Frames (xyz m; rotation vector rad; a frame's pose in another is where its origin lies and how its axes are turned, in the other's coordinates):
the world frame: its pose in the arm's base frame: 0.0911 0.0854 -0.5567 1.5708 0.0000 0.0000
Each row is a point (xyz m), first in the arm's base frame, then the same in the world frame.
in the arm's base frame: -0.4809 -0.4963 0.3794
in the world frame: -0.5720 0.9361 0.5817
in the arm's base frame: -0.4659 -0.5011 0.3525
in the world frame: -0.5570 0.9092 0.5865
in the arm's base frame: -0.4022 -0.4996 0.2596
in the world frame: -0.4933 0.8163 0.5850
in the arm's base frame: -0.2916 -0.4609 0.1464
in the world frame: -0.3827 0.7031 0.5463
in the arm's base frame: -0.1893 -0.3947 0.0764
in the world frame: -0.2804 0.6331 0.4801
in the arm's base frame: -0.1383 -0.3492 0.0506
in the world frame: -0.2294 0.6073 0.4346
